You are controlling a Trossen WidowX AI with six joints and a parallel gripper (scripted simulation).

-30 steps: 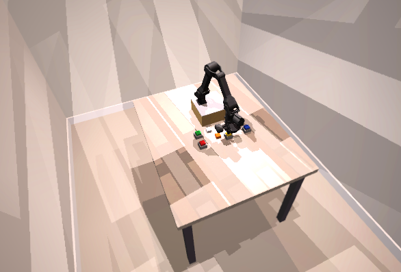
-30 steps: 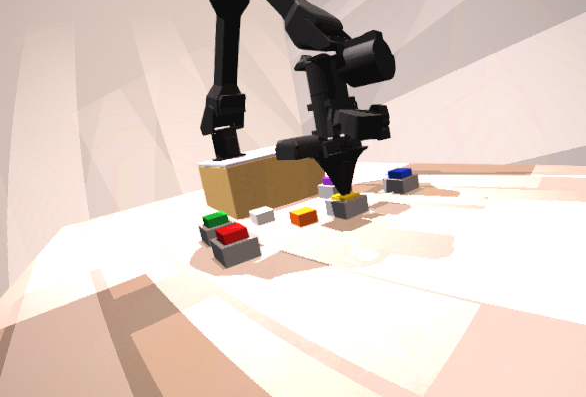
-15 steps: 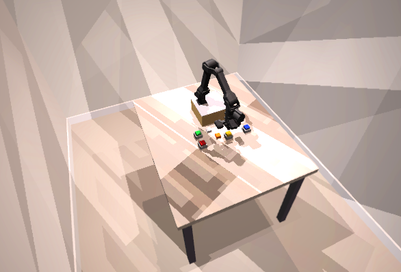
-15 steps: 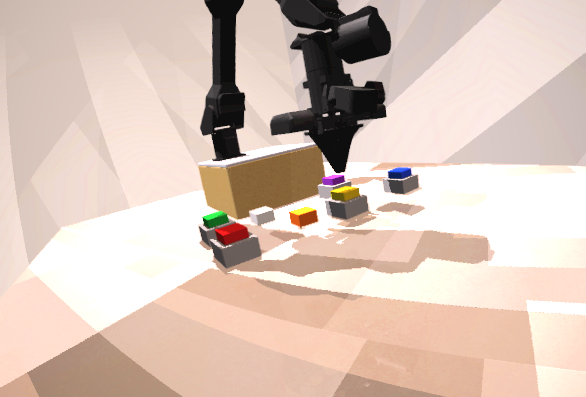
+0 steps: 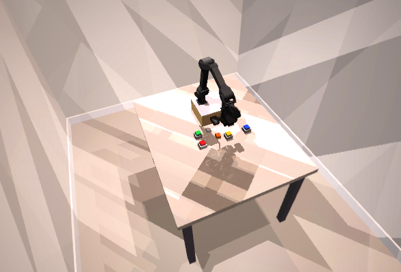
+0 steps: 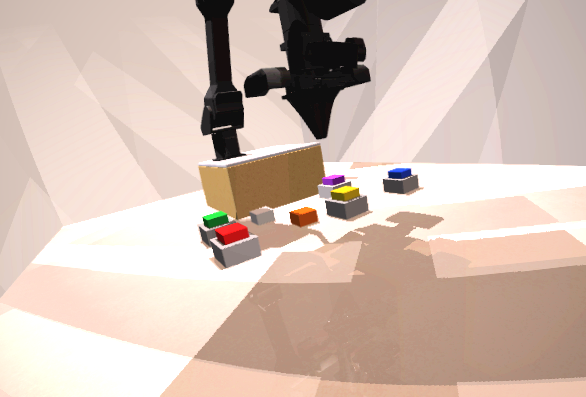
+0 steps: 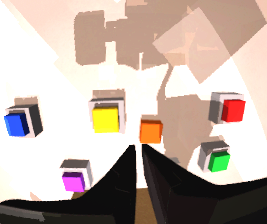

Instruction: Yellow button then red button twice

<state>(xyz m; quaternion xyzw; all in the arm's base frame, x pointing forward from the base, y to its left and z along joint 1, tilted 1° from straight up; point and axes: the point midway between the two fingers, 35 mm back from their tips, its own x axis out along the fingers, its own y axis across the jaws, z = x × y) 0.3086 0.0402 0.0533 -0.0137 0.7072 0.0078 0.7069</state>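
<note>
My gripper tip is 16 cm to the left of the red button and 9 cm above it. Also, from my gripper tip: white block: 11 cm below, 11 cm behind, 7 cm to the right; yellow button: 9 cm below, 3 cm to the left, 1 cm behind; orange block: 11 cm below, 4 cm behind, 3 cm to the right.
</note>
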